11 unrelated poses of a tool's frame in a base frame.
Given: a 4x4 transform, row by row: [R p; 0 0 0 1], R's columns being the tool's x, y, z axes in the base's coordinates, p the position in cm. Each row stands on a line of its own.
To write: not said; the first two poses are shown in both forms.
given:
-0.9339 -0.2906 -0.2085 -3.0
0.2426 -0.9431 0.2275 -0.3
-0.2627 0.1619 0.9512 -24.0
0 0 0 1
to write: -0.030 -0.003 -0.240 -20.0 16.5 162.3
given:
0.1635 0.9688 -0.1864 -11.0
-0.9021 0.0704 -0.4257 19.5
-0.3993 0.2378 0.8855 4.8
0 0 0 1
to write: -0.110 0.195 0.048 28.8 9.2 -81.1
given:
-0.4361 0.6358 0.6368 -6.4
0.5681 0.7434 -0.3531 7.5
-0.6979 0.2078 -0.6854 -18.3
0 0 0 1
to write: -0.064 0.075 -0.183 51.7 123.0 -6.2
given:
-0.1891 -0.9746 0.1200 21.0
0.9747 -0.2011 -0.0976 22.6
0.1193 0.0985 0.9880 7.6
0 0 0 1
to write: 0.210 0.226 0.076 10.2 0.0 101.1
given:
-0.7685 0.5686 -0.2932 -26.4
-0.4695 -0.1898 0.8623 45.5
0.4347 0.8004 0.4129 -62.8
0 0 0 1
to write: -0.264 0.455 -0.628 -6.9 -80.6 -115.0
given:
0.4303 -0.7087 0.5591 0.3
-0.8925 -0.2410 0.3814 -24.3
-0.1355 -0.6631 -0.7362 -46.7
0 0 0 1
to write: 0.003 -0.243 -0.467 -115.9 77.1 -20.4
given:
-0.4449 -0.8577 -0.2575 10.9
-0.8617 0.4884 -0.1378 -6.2
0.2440 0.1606 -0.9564 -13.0
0 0 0 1
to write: 0.109 -0.062 -0.130 83.4 -140.1 -1.1
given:
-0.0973 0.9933 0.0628 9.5
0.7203 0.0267 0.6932 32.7
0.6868 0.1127 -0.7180 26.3
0 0 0 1
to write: 0.095 0.327 0.263 -99.5 -107.0 -46.8
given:
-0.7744 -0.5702 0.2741 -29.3
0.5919 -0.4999 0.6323 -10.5
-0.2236 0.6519 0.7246 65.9
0 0 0 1
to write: -0.293 -0.105 0.659 2.2 55.4 129.4
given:
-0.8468 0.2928 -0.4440 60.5
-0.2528 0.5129 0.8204 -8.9
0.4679 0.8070 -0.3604 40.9
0 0 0 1
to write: 0.605 -0.089 0.409 -1.9 -126.9 -75.9
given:
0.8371 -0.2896 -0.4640 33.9
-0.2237 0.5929 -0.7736 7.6
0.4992 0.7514 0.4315 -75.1
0 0 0 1
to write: 0.339 0.076 -0.751 54.5 -34.4 2.4
